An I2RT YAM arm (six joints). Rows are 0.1 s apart.
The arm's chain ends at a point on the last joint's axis. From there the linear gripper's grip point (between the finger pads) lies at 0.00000 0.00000 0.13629 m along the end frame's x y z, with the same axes.
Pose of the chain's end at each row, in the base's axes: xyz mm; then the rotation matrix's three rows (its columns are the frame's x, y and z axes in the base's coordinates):
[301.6 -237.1 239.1], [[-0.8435 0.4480 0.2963], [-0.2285 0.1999 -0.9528], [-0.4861 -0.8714 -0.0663]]
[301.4 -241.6 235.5], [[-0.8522 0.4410 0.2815], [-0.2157 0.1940 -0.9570], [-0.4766 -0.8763 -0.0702]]
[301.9 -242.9 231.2], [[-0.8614 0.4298 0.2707], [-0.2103 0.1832 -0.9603], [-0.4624 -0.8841 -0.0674]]
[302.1 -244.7 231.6], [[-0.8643 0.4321 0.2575], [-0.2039 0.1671 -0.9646], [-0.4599 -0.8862 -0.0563]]
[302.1 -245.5 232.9], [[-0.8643 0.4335 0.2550], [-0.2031 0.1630 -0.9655], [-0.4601 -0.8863 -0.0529]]
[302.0 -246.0 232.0], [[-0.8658 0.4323 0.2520], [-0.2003 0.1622 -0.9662], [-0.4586 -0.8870 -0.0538]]
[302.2 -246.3 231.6], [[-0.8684 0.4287 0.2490], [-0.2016 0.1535 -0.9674], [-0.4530 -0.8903 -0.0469]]
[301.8 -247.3 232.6], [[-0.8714 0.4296 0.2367], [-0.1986 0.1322 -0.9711], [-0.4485 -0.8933 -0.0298]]
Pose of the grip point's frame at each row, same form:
[342.0 -367.0 230.1], [[-0.8435 0.4480 0.2963], [-0.2285 0.1999 -0.9528], [-0.4861 -0.8714 -0.0663]]
[339.8 -372.0 225.9], [[-0.8522 0.4410 0.2815], [-0.2157 0.1940 -0.9570], [-0.4766 -0.8763 -0.0702]]
[338.8 -373.8 222.0], [[-0.8614 0.4298 0.2707], [-0.2103 0.1832 -0.9603], [-0.4624 -0.8841 -0.0674]]
[337.2 -376.2 223.9], [[-0.8643 0.4321 0.2575], [-0.2039 0.1671 -0.9646], [-0.4599 -0.8862 -0.0563]]
[336.9 -377.1 225.7], [[-0.8643 0.4335 0.2550], [-0.2031 0.1630 -0.9655], [-0.4601 -0.8863 -0.0529]]
[336.3 -377.7 224.7], [[-0.8658 0.4323 0.2520], [-0.2003 0.1622 -0.9662], [-0.4586 -0.8870 -0.0538]]
[336.1 -378.1 225.2], [[-0.8684 0.4287 0.2490], [-0.2016 0.1535 -0.9674], [-0.4530 -0.8903 -0.0469]]
[334.1 -379.7 228.5], [[-0.8714 0.4296 0.2367], [-0.1986 0.1322 -0.9711], [-0.4485 -0.8933 -0.0298]]

